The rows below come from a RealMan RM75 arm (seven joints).
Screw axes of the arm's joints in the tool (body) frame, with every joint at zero. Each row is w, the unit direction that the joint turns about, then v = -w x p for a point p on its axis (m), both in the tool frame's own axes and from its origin. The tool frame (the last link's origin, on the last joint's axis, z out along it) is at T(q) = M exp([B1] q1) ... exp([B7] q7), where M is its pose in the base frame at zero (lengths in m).
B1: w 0 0 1 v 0.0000 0.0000 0.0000
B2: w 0 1 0 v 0.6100 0.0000 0.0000
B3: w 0 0 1 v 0.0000 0.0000 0.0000
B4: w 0 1 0 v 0.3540 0.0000 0.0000
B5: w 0 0 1 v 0.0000 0.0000 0.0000
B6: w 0 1 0 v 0.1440 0.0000 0.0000
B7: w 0 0 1 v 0.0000 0.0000 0.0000
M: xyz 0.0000 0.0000 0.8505 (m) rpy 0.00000 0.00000 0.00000 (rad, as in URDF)
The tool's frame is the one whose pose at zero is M.
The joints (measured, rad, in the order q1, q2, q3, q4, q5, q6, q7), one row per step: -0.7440, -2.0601, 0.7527, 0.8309, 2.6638, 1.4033, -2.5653; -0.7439, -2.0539, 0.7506, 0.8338, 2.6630, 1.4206, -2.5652; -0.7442, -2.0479, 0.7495, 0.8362, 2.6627, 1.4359, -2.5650; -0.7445, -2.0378, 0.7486, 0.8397, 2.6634, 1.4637, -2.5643; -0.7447, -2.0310, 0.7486, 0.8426, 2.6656, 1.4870, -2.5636; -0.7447, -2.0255, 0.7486, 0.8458, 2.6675, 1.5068, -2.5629; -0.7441, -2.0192, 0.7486, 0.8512, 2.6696, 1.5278, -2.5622; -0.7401, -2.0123, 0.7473, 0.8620, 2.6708, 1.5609, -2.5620; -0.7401, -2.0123, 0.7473, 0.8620, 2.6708, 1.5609, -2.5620
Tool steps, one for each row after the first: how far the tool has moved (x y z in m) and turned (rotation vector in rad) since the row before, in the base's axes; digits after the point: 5 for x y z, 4 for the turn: -0.00011, -0.00093, 0.00281, -0.0083, -0.0018, 0.0022; -0.00005, -0.00072, 0.00264, -0.0077, -0.0004, 0.0012; -0.00023, -0.00172, 0.00421, -0.0164, 0.0003, 0.0025; -0.00011, -0.00182, 0.00277, -0.0158, 0.0010, 0.0022; -0.00003, -0.00156, 0.00240, -0.0131, 0.0009, 0.0016; -0.00011, -0.00153, 0.00317, -0.0122, 0.0021, 0.0012; -0.00038, -0.00329, 0.00415, -0.0179, -0.0011, 0.0047; 0.00000, 0.00000, 0.00000, 0.0000, 0.0000, 0.0000
